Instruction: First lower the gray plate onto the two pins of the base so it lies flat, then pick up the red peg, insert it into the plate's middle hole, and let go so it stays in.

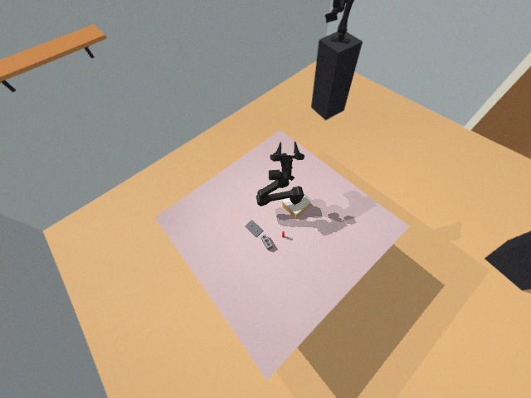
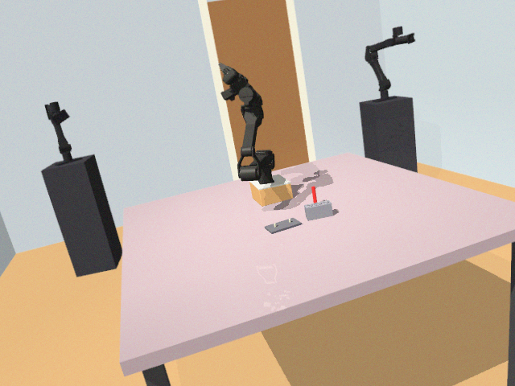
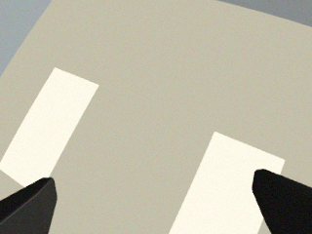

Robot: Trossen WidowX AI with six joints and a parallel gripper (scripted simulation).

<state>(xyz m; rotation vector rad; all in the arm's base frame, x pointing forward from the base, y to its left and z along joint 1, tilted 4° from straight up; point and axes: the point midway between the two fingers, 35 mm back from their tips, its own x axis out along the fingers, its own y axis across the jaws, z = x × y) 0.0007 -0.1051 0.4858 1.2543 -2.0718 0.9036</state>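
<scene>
Right now the gray plate is 33 cm ahead of my gripper tip, 23 cm to the left of it and 56 cm below it. Also, from my gripper tip: dark base 35 cm ahead, 9 cm to the left, 59 cm below; then red peg 21 cm ahead, 25 cm to the left, 56 cm below.
</scene>
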